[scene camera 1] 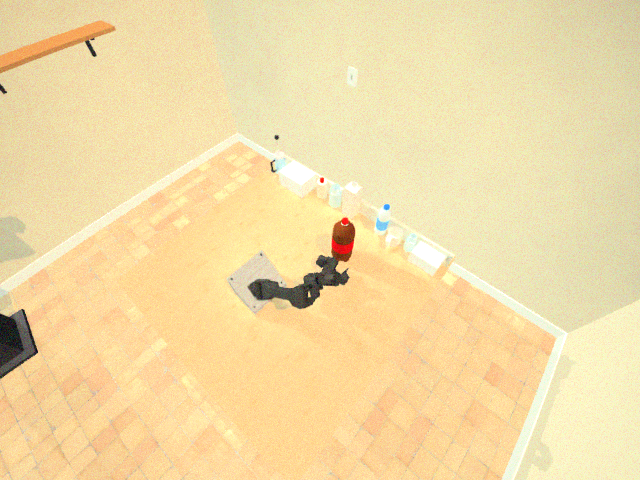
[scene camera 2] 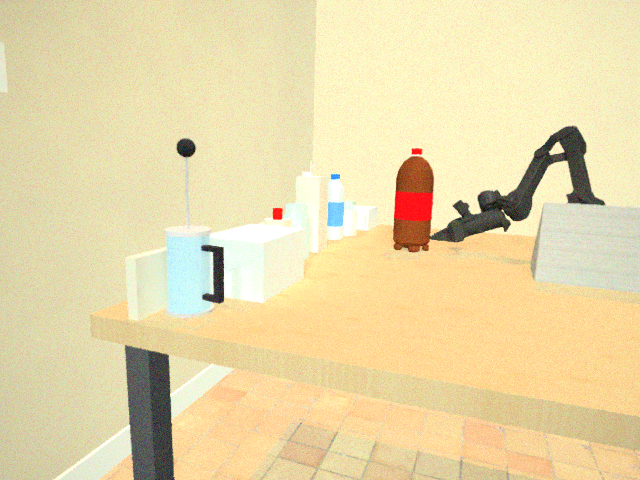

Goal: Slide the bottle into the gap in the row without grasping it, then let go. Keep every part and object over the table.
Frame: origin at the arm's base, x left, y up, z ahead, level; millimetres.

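Where they show: gripper, fingertip midpoint: (scene camera 1: 341,262) (scene camera 2: 431,236); arm's base, origin of the base link: (scene camera 1: 256,287) (scene camera 2: 597,240).
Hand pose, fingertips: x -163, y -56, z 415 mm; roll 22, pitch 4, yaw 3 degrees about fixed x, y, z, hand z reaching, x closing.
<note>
Things, the pixels of their centre, and the offset from my fingertips.
- large brown bottle, body centre: (scene camera 2: 413,200) (scene camera 1: 343,238) dx +49, dy +113, dz +52 mm
- tall white carton, body centre: (scene camera 2: 312,206) (scene camera 1: 351,198) dx +219, dy +91, dz +305 mm
- blue-capped bottle, body centre: (scene camera 2: 334,206) (scene camera 1: 383,219) dx +6, dy +71, dz +330 mm
- clear container, body centre: (scene camera 2: 295,231) (scene camera 1: 335,195) dx +335, dy +34, dz +294 mm
- red-capped bottle, body centre: (scene camera 2: 277,237) (scene camera 1: 321,187) dx +443, dy +33, dz +285 mm
- blue press, body centre: (scene camera 2: 194,227) (scene camera 1: 276,155) dx +797, dy +105, dz +227 mm
- small white item, body centre: (scene camera 2: 350,223) (scene camera 1: 392,238) dx -91, dy +6, dz +307 mm
The large brown bottle (scene camera 1: 342,231) (scene camera 2: 413,175) with a red label and red cap stands upright on the table, in front of the row. The row's gap lies between a tall white carton (scene camera 1: 351,198) (scene camera 2: 311,211) and a blue-capped bottle (scene camera 1: 382,219) (scene camera 2: 335,209). My gripper (scene camera 1: 344,267) (scene camera 2: 433,237) is open and empty, low over the table. Its fingertips are at the bottle's lower part, on the side away from the row. They look very close to it; whether they touch it I cannot tell.
On the carton's side the row holds a clear container (scene camera 1: 334,196), a red-capped bottle (scene camera 1: 322,189), a white box (scene camera 1: 297,178) (scene camera 2: 258,263) and a blue press (scene camera 1: 279,163) (scene camera 2: 188,273). Beyond the blue-capped bottle stand a small white item (scene camera 1: 393,237) and another white box (scene camera 1: 428,257). A grey base (scene camera 2: 589,248) carries the arm.
</note>
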